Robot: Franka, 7 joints.
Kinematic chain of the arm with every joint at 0, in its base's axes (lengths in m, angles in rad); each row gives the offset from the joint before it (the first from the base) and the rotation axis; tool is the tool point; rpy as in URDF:
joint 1: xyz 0 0 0.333 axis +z
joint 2: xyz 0 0 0 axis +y
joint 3: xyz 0 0 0.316 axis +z
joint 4: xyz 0.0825 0 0 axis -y
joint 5: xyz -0.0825 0 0.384 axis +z
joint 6: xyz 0 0 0 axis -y
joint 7: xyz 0.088 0 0 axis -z
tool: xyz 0 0 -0.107 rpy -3.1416 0 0
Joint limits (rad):
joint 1: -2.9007..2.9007
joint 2: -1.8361..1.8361
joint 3: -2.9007..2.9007
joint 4: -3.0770..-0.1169
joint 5: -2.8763..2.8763
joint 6: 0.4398..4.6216
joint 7: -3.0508..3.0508
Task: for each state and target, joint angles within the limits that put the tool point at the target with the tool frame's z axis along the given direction. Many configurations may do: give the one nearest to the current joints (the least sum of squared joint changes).
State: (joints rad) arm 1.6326 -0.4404 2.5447 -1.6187 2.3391 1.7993 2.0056
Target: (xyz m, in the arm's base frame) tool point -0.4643 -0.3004 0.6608 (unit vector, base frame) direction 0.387 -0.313 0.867
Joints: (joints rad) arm 1.2736 -0.0990 2.2789 -1.9338 2.6618 0.9515 2.0056
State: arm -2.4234 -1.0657 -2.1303 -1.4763 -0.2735 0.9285 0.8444
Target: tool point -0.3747 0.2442 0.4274 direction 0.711 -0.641 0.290
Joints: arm -1.8059 -1.1290 -1.6958 -1.8788 0.5691 0.7055 0.8444
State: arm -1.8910 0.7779 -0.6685 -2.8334 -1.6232 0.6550 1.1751
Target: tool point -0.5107 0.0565 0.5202 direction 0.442 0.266 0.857
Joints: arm -2.0926 0.5188 -1.1158 -2.0385 -1.8835 0.7140 1.1751
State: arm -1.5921 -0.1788 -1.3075 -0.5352 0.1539 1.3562 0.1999
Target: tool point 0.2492 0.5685 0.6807 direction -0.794 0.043 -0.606
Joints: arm -2.2719 -0.9695 -1.7050 -0.1205 -0.1883 0.8584 0.1999
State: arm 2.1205 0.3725 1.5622 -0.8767 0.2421 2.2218 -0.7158
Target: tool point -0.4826 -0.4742 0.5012 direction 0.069 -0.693 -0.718
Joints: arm 2.8793 0.6183 1.2682 -1.6869 -0.0179 2.4426 -0.7158
